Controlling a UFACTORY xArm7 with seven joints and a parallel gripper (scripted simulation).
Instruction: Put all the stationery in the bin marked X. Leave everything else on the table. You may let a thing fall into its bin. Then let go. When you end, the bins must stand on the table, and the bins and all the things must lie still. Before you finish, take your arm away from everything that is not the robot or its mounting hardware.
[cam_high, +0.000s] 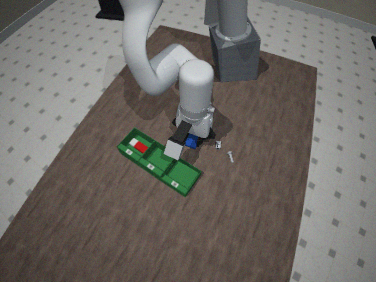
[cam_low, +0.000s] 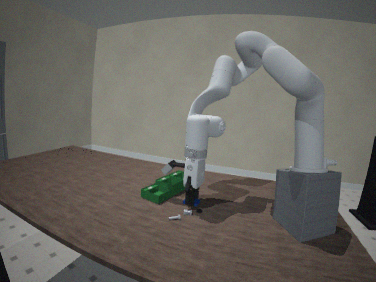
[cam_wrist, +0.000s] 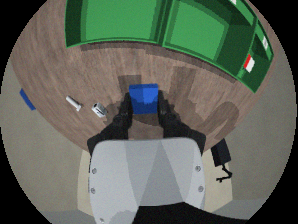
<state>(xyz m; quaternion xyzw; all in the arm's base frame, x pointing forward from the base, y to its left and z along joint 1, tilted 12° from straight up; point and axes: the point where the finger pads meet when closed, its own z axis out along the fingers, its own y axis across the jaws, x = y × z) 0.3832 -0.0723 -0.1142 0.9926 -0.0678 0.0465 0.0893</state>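
Now: hand 160 mm to the left of the red block, 70 mm short of it and 10 mm above it. From my hand the other things lie so: white-grey piece: 80 mm to the left, 10 mm below; then blue block: 20 mm below; then black round thing: 60 mm to the left, 40 mm behind, 20 mm below.
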